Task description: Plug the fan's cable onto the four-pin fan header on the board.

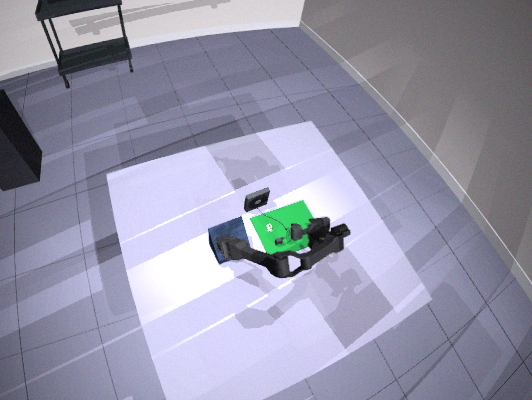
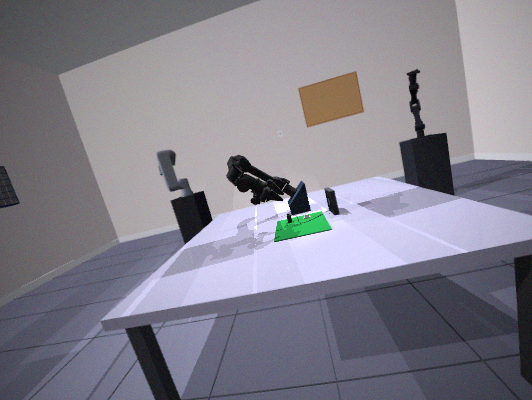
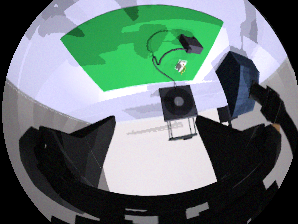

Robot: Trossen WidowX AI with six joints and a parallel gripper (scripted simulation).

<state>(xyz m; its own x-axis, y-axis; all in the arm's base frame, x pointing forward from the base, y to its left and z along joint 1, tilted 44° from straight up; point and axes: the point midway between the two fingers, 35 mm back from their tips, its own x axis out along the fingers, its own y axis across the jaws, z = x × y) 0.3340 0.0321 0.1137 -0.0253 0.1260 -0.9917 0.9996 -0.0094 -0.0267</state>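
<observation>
Right now the dark fan plug is 13 cm below my gripper tip, 8 cm behind it and 1 cm to the right of it. Also, from my gripper tip: black fan 21 cm to the left, 11 cm behind, 9 cm below; green board 16 cm below, 5 cm to the left, 1 cm behind.
</observation>
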